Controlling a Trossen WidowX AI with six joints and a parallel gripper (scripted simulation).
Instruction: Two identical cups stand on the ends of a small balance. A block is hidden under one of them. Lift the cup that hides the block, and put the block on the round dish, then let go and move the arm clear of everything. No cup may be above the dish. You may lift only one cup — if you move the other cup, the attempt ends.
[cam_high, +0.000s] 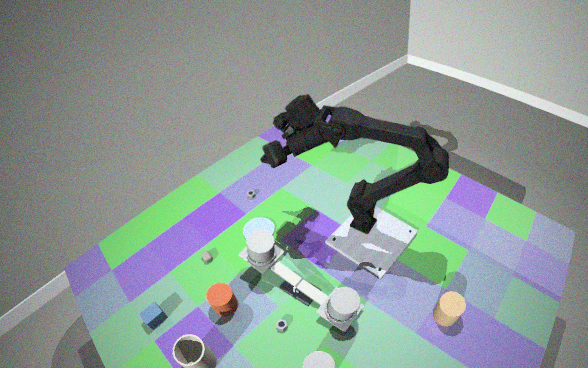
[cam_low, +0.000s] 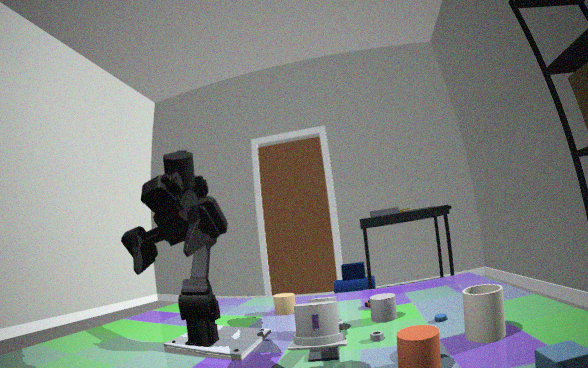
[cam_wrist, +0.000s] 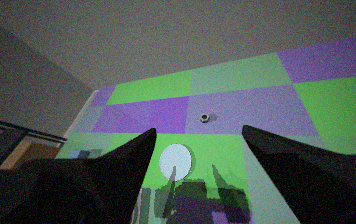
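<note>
My gripper tip is now 360 mm to the right of the pale teal block, 210 mm short of it and 180 mm above it. Also, from my gripper tip: orange cylinder: 380 mm ahead, 190 mm below, 100 mm to the left; then pale blue round dish: 220 mm below, 110 mm ahead; then grey cup: 200 mm ahead, 110 mm below, 90 mm to the left.
</note>
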